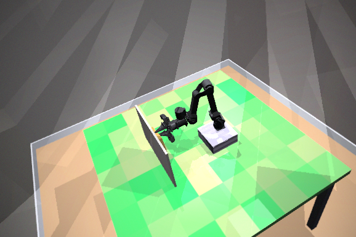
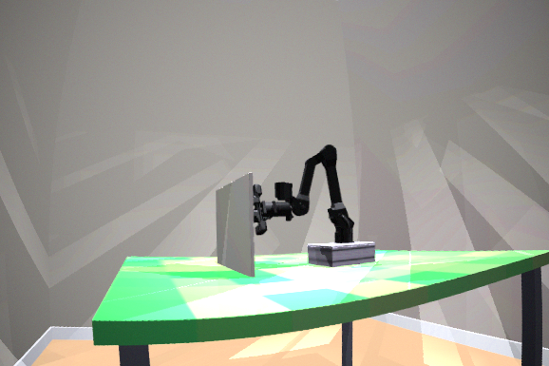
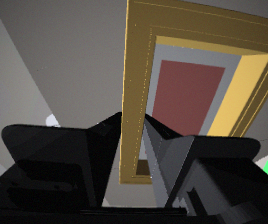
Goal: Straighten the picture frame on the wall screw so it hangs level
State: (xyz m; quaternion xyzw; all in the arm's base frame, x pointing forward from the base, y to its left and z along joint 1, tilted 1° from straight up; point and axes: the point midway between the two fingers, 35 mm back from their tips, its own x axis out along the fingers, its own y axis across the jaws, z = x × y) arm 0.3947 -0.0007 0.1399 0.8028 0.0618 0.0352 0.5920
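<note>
The picture frame lies 2 cm to the left of my gripper tip and 5 cm below it. From my gripper tip the other things lie so: wall panel 2 cm ahead, 2 cm to the left, 6 cm below.
</note>
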